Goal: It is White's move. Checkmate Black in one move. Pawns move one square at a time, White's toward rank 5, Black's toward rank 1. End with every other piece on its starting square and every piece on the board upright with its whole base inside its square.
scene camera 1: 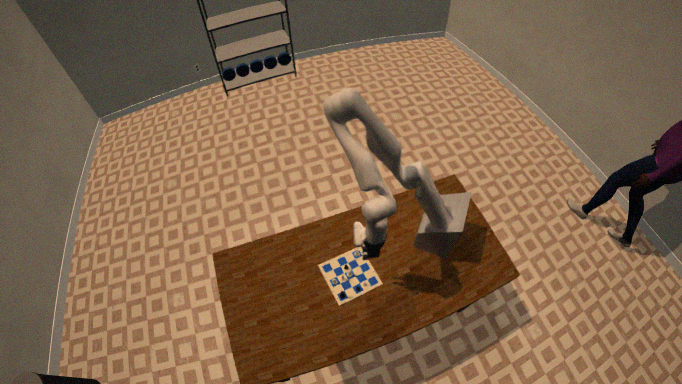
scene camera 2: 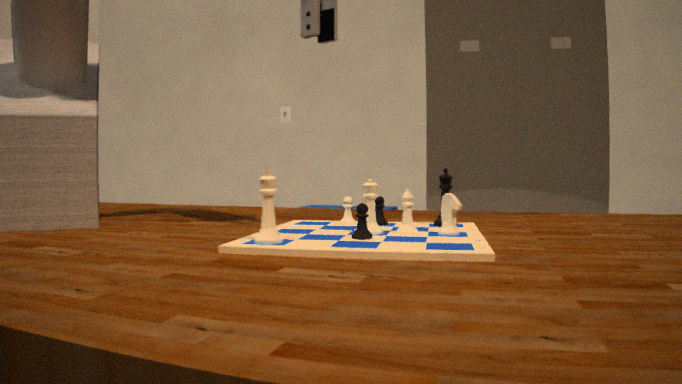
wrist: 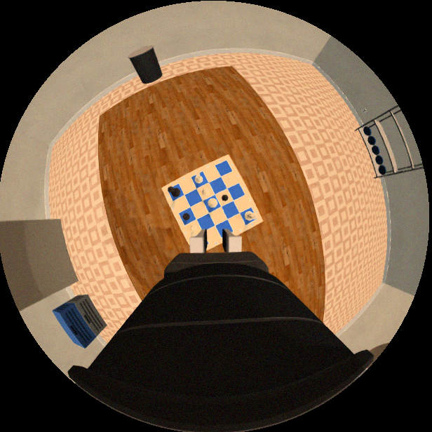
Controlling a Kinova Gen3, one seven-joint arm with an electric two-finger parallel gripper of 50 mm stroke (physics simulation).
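Places are measured from the arm's base along level axes (x ahead, y left, z up), in metres.
Pixels of known places: gripper, between the fingertips: [scene camera 1: 365, 256] [scene camera 2: 319, 39]; arm's base, origin of its link: [scene camera 1: 442, 220] [scene camera 2: 52, 72].
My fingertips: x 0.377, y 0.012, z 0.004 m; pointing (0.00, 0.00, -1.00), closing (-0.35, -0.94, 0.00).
For each thing: its middle in the pictures, then the offset to it from my fingertips. Level surfaces: height alone.
- chessboard, middle of its body: [scene camera 2: 369, 235] [scene camera 1: 350, 275] 0.057 m ahead, 0.018 m right, 0.203 m down
- white queen, middle of its body: [scene camera 2: 370, 206] [scene camera 1: 349, 272] 0.059 m ahead, 0.020 m right, 0.174 m down
- white bishop, middle of its body: [scene camera 2: 407, 211] 0.094 m ahead, 0.013 m right, 0.179 m down
- white knight, middle of its body: [scene camera 2: 449, 213] 0.135 m ahead, 0.010 m right, 0.180 m down
- white pawn, middle of its body: [scene camera 2: 347, 210] [scene camera 1: 364, 283] 0.016 m ahead, 0.053 m left, 0.184 m down
- white king, middle of its body: [scene camera 2: 268, 205] 0.012 m back, 0.102 m right, 0.169 m down
- black king, middle of its body: [scene camera 2: 445, 197] 0.126 m ahead, 0.064 m left, 0.169 m down
- table, height of its surface: 0.207 m down
The chessboard [scene camera 1: 351, 297] [scene camera 2: 350, 255] [wrist: 212, 172] lies on the wooden table. The white queen [scene camera 1: 349, 273] [scene camera 2: 370, 205] [wrist: 212, 203] stands upright near its middle. The white bishop [scene camera 2: 407, 212] [wrist: 204, 191], white knight [scene camera 2: 450, 215] [wrist: 198, 178] and white pawn [scene camera 1: 365, 285] [scene camera 2: 347, 211] also stand. The white king [scene camera 2: 267, 210] [wrist: 249, 216] and black king [scene camera 2: 445, 185] [wrist: 174, 191] are on opposite corner squares. One black pawn [scene camera 2: 361, 222] [wrist: 225, 198] is beside the queen, another black pawn [scene camera 2: 380, 210] [wrist: 186, 216] near an edge. My gripper [scene camera 2: 318, 25] [wrist: 214, 237] is partly open and empty, high above the pieces.
The arm's mounting block [scene camera 1: 465, 205] [scene camera 2: 47, 170] stands on the table [scene camera 1: 280, 320] beyond one side of the board. A shelf unit [scene camera 1: 252, 46] stands at the far wall. A person [scene camera 1: 670, 155] is at the right. A black bin [wrist: 146, 66] stands beyond the table.
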